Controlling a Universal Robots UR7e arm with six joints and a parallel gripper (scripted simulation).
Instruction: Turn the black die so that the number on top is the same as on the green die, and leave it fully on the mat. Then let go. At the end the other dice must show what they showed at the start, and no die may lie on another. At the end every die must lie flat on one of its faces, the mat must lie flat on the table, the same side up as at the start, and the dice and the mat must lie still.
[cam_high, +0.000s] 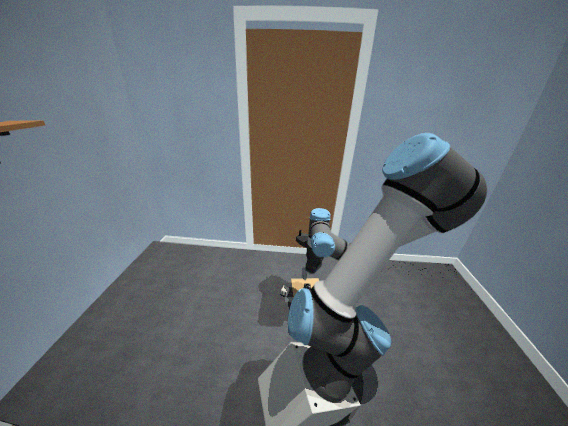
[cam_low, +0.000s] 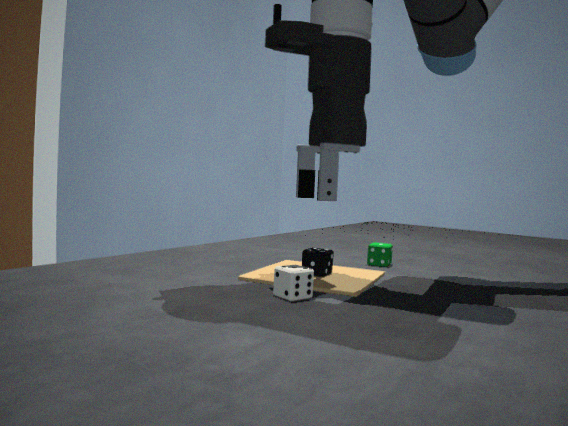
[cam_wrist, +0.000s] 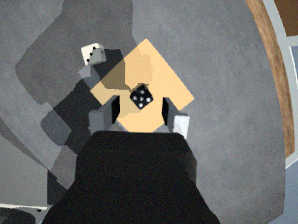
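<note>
Now: hand 90 mm above the black die, 10 mm to the left of it and 10 mm past it. From my hand the other things lie so: white die: 100 mm to the left, 100 mm below, 20 mm behind; then tan mat: 110 mm below, 10 mm to the right; then green die: 150 mm to the right, 100 mm below, 50 mm behind.
</note>
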